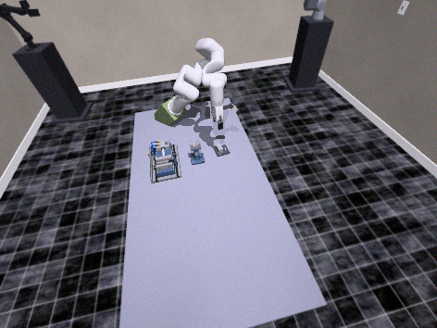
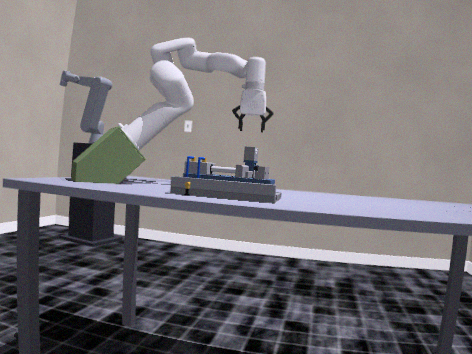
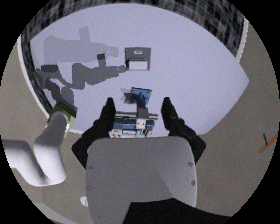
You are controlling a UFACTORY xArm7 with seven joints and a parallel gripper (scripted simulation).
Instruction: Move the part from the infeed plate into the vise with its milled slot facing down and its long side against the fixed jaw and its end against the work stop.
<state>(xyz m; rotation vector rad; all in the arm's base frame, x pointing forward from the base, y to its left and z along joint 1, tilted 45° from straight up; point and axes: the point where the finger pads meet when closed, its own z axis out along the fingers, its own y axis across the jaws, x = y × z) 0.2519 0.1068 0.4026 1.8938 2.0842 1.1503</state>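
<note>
The part lies 1 cm to the left of my hand and 22 cm below it. Round my hand: air cylinder: 2 cm behind, 39 cm to the right, 17 cm below; blue vise bed: 7 cm ahead, 37 cm to the right, 20 cm below.
</note>
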